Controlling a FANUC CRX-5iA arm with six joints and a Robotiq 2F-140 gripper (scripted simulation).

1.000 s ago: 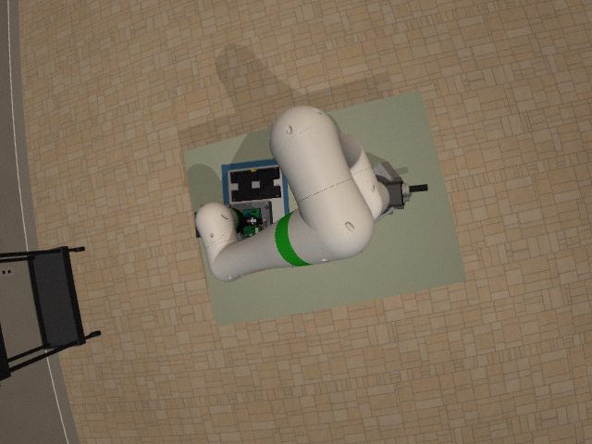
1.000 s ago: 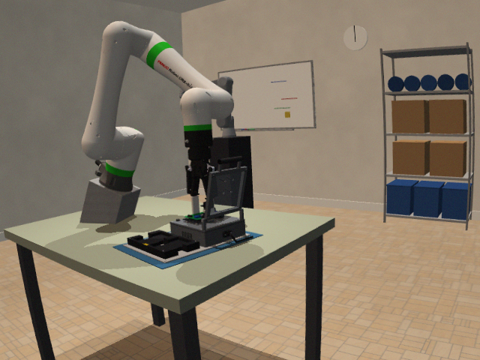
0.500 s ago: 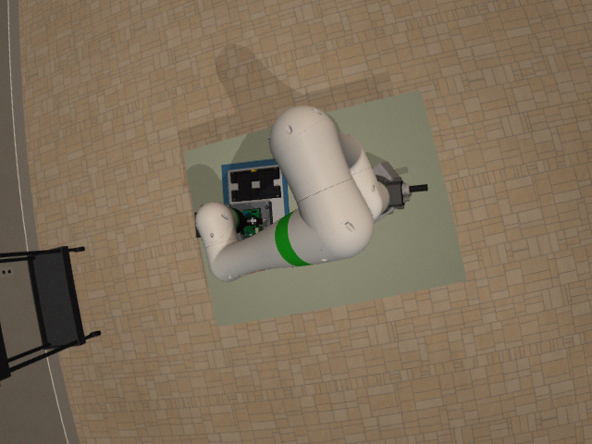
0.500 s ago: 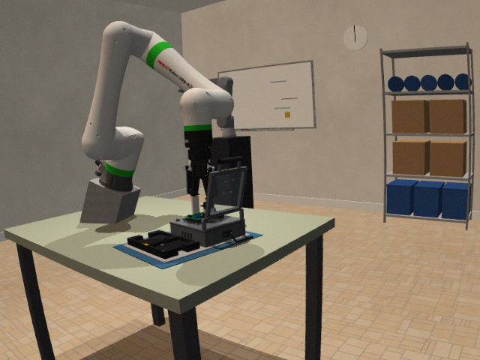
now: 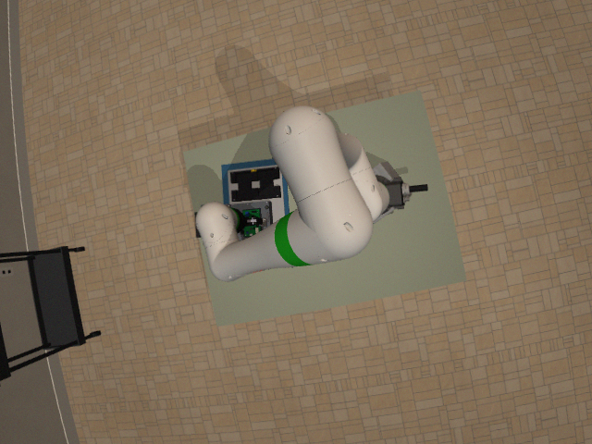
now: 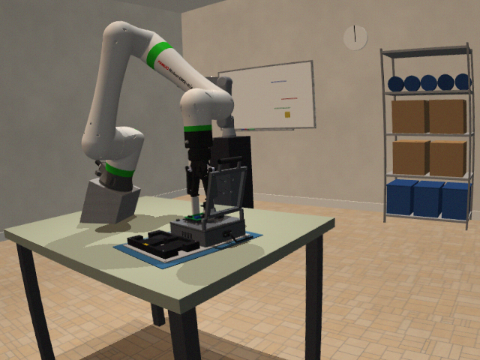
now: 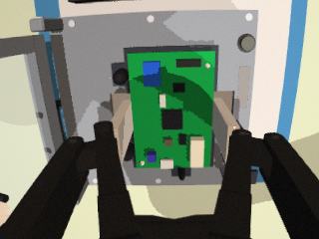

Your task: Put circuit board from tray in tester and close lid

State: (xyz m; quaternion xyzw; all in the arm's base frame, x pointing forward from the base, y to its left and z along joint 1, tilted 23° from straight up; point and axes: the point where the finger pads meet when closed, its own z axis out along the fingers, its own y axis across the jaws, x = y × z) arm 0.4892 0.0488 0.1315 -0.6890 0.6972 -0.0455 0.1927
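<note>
The green circuit board is 2 cm below my hand. From my hand the other things lie so: lid: 12 cm ahead, 9 cm above.
</note>
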